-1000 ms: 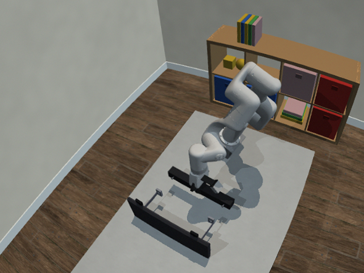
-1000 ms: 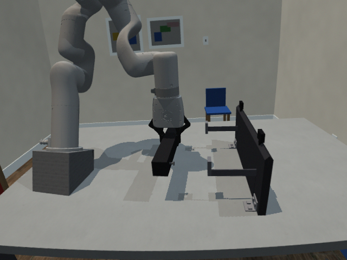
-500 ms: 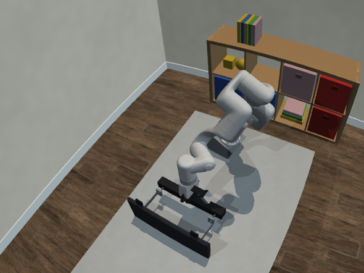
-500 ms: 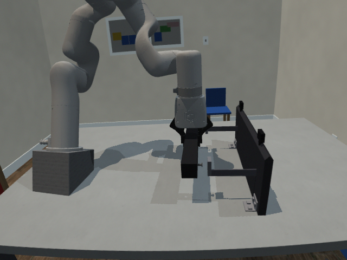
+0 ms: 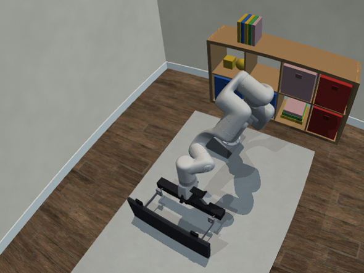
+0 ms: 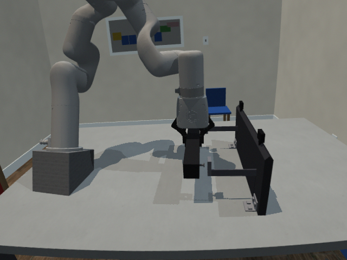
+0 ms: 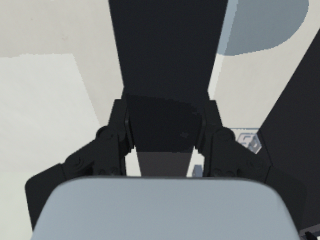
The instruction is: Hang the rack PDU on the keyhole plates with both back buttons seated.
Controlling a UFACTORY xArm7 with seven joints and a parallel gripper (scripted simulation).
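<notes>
Now: hand 2 cm short of the rack PDU and 1 cm above it. From my hand the other things lie so: black upright panel 18 cm ahead, 5 cm to the right, 3 cm below.
</notes>
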